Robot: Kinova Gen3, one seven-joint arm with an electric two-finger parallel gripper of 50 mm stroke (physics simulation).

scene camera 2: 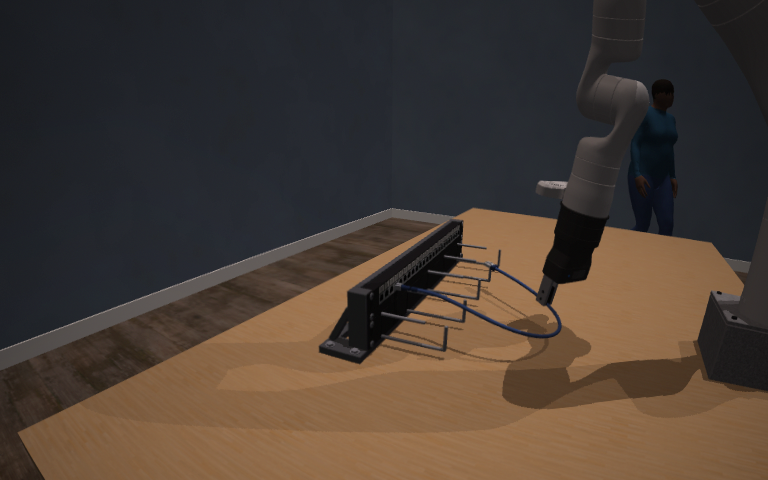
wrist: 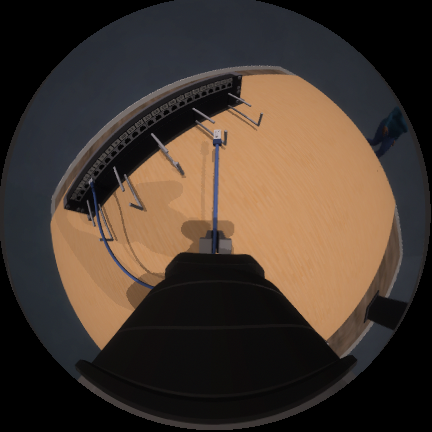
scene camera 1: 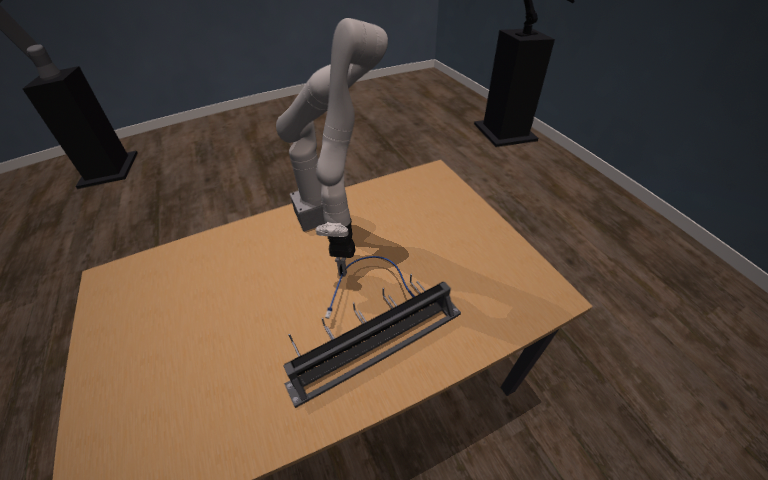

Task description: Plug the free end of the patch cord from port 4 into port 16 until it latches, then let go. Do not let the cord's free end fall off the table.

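Frame: origin at the arm's base, x back, y left, z down, level; metres.
Where they show: gripper, fingertip midpoint: (scene camera 2: 543, 302) (wrist: 214, 237) (scene camera 1: 343, 274); arm's base, origin of the base link: (scene camera 2: 767, 316) (scene camera 1: 312, 195).
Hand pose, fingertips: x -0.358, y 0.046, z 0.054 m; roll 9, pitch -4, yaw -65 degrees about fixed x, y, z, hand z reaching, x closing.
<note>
Things, the pixels of their top centre, and the offset from my fingertips.
- free plug, middle of its top: (wrist: 216, 133) (scene camera 2: 491, 262) (scene camera 1: 328, 311) dx -0.142, dy -0.066, dz -0.024 m
- black patch panel, middle of its top: (scene camera 2: 437, 248) (wrist: 143, 120) (scene camera 1: 367, 315) dx -0.206, dy +0.033, dz -0.062 m
My gripper (scene camera 1: 341, 273) (scene camera 2: 544, 300) (wrist: 214, 237) is shut on the blue patch cord (scene camera 1: 370, 257) (wrist: 216, 190), a good way back from its free end, and holds it above the table. The free plug (scene camera 1: 328, 313) (scene camera 2: 491, 265) (wrist: 217, 135), clear with a blue boot, points toward the panel, apart from its face. It is close beside a cable guide's upturned tip; whether they touch is unclear. The black patch panel (scene camera 1: 368, 335) (scene camera 2: 360, 316) (wrist: 137, 147) stands on the table. The cord's other plug (scene camera 2: 399, 286) (wrist: 91, 182) sits in a port near one end. Port numbers are unreadable.
Several grey L-shaped guide rods (scene camera 1: 291, 342) (scene camera 2: 445, 338) (wrist: 260, 120) stick out from the panel toward the arm. The arm's base (scene camera 1: 307, 212) (scene camera 2: 736, 350) stands at the table's far side. A person (scene camera 2: 656, 147) (wrist: 392, 127) stands beyond the table. Black pedestals (scene camera 1: 73, 121) stand on the floor.
</note>
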